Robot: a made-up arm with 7 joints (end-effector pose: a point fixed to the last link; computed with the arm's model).
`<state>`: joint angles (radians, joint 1 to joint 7).
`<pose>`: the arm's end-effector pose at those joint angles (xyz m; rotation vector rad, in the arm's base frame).
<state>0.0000 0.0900 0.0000 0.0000 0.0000 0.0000 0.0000</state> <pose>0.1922 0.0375 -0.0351 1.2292 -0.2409 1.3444</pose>
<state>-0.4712 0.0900 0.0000 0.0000 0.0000 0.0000 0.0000</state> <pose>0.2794 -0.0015 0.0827 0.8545 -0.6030 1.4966</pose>
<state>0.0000 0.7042 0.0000 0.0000 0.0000 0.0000 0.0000</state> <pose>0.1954 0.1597 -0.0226 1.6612 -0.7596 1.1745</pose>
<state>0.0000 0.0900 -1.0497 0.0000 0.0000 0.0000 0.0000</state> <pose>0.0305 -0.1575 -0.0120 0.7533 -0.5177 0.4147</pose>
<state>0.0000 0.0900 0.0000 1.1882 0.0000 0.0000 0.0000</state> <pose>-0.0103 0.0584 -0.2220 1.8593 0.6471 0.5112</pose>
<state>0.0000 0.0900 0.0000 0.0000 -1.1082 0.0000 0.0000</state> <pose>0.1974 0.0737 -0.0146 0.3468 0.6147 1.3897</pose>
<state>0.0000 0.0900 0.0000 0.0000 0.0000 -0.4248 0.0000</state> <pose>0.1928 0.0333 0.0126 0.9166 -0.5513 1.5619</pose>
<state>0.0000 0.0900 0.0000 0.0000 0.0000 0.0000 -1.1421</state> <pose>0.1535 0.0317 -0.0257 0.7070 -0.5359 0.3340</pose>
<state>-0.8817 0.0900 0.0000 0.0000 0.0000 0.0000 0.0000</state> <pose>0.3022 -0.0379 0.2079 0.4957 -0.9011 1.5794</pose>
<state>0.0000 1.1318 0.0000 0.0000 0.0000 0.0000 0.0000</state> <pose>0.2079 0.2297 0.0263 1.9270 -1.1348 0.9870</pose>
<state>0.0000 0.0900 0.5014 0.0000 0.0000 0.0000 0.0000</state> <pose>0.1849 0.1624 -0.0216 1.4181 -0.0572 1.7951</pose>
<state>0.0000 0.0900 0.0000 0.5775 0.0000 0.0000 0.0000</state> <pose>0.1227 0.0497 -0.1567 1.5832 0.1899 0.9788</pose>
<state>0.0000 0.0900 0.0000 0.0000 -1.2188 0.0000 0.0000</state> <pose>0.1974 0.0781 -0.0149 0.2536 0.6933 1.3769</pose>
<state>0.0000 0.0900 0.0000 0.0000 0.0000 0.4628 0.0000</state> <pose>0.1692 0.0421 -0.0817 1.5197 0.1039 1.0575</pose>
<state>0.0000 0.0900 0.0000 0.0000 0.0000 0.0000 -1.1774</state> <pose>0.1523 0.0323 -0.0254 0.6892 -0.5426 0.3032</pose>
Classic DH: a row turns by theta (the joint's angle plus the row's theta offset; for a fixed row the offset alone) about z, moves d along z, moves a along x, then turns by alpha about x. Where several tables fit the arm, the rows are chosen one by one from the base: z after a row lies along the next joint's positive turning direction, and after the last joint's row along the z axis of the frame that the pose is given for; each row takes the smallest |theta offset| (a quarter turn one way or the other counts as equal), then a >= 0, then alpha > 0; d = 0 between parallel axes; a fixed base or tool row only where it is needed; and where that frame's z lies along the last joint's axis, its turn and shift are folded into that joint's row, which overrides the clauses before.
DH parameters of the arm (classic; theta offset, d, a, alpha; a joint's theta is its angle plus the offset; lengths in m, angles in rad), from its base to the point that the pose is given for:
base (fixed): -0.071 0.2081 -0.0206 -1.3004
joint 1: -1.3111 0.0784 -0.0056 -1.5708
joint 2: 1.2915 0.0161 0.0163 1.5708
joint 3: 1.5708 -0.1998 0.0034 -1.5708
joint 4: 1.5708 -0.0089 0.0167 1.5708
joint 5: 0 0.1332 -0.019 -1.5708
joint 6: -1.5708 -0.0053 0.0892 1.5708
joint 7: 0.4818 -0.0236 0.0086 0.9415
tool (fixed): 1.1554 0.0448 0 0

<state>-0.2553 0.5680 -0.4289 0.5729 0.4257 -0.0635 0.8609</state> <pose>0.1979 0.1270 -0.1307 2.0315 -1.1888 1.4640</pose>
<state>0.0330 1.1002 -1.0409 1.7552 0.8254 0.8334 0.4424</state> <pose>-0.0625 0.4785 0.1387 -1.5290 0.6633 1.5181</pose>
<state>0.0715 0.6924 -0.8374 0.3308 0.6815 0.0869 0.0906</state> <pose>-0.0012 0.1115 -0.1737 1.8037 -1.2366 -0.1289</pose>
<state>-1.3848 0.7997 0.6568 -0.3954 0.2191 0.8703 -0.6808</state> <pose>0.2022 0.1868 0.3981 0.7670 -1.1304 2.0285</pose>
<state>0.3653 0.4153 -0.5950 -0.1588 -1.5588 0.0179 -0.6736</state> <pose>0.0537 0.0317 -0.0416 -0.0992 0.7397 0.6130</pose>
